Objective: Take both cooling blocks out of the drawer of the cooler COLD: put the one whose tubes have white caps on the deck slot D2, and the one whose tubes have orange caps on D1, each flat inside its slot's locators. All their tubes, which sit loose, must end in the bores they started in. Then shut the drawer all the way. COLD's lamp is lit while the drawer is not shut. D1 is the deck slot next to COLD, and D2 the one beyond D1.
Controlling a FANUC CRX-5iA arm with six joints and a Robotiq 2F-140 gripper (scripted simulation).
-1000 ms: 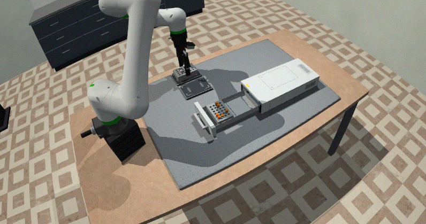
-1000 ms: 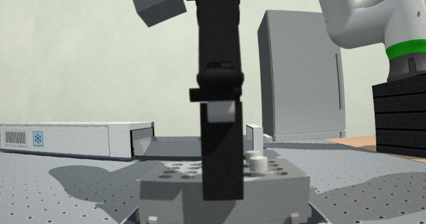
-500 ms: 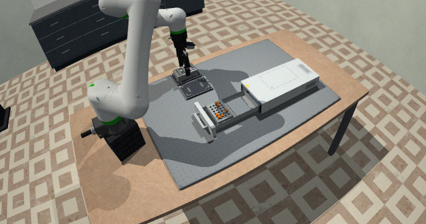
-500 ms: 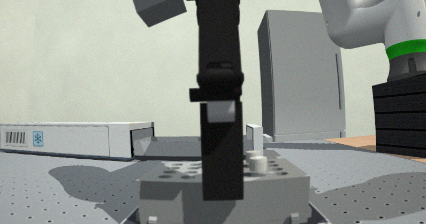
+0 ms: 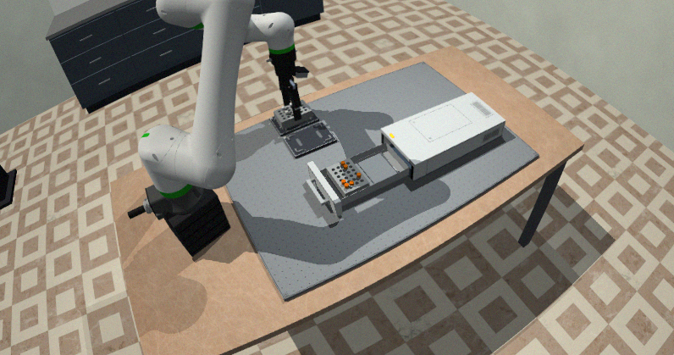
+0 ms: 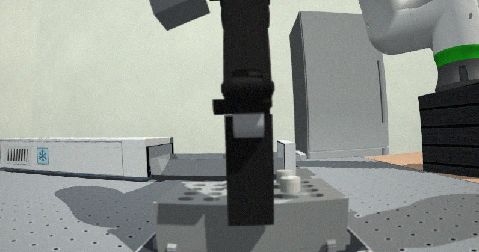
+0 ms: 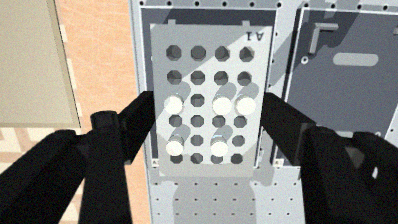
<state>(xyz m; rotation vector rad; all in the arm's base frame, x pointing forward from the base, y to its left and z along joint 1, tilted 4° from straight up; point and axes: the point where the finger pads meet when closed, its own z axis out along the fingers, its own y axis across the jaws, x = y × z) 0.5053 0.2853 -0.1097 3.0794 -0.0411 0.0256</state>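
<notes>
Now: the white-capped cooling block 3 cm below my hand. Round my hand: cooler drawer (41 cm to the right, 4 cm ahead, 2 cm below); then cooler COLD (42 cm to the right, 22 cm ahead, 2 cm below); then orange-capped cooling block (41 cm to the right, 3 cm below).
</notes>
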